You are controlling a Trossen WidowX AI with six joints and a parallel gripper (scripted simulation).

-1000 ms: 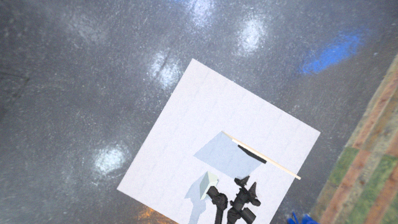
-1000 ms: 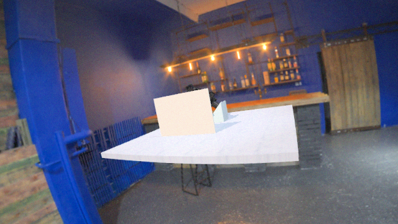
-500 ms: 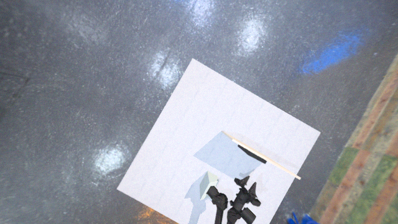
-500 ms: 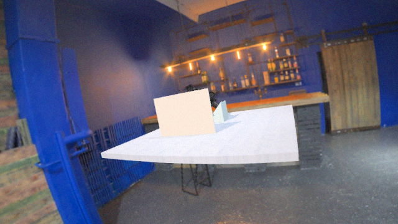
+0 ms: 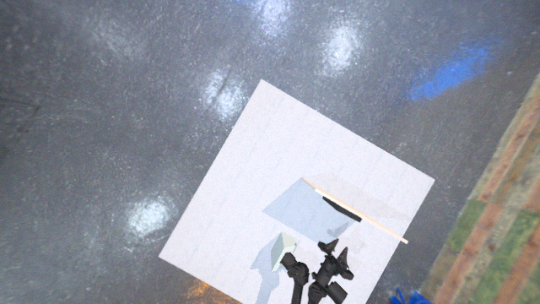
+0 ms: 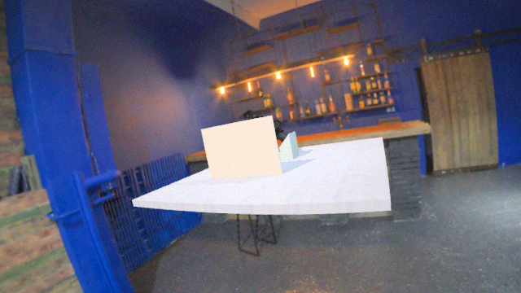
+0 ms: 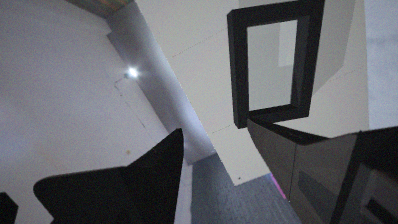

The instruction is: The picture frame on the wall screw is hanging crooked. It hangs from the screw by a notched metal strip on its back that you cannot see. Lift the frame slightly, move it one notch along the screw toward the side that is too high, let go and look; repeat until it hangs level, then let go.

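Now: gripper tip 14 cm short of the dark picture frame, 3 cm to the right of it and 11 cm above it. From my gripper tip the other things lie so: cream wall panel (15 cm ahead, 2 cm to the left, 12 cm below).
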